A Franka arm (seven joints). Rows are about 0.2 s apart.
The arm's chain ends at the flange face. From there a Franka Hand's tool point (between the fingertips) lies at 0.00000 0.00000 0.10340 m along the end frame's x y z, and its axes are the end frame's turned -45 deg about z.
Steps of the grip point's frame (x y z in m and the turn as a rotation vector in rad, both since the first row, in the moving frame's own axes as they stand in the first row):
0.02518, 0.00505, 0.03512, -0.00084, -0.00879, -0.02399
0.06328, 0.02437, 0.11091, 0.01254, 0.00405, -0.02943
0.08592, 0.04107, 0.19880, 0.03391, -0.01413, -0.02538
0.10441, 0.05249, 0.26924, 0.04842, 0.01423, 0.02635
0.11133, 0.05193, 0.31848, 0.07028, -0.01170, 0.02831
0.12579, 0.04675, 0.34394, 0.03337, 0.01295, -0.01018
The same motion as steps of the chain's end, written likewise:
0.02195, -0.01495, 0.03512, -0.00681, -0.00562, -0.02399
0.06262, -0.02631, 0.11092, 0.01173, -0.00600, -0.02943
0.09333, -0.03031, 0.19887, 0.01399, -0.03397, -0.02538
0.11338, -0.03210, 0.26937, 0.04430, -0.02418, 0.02635
0.12137, -0.03764, 0.31874, 0.04142, -0.05797, 0.02831
0.12351, -0.05251, 0.34401, 0.03275, -0.01444, -0.01018

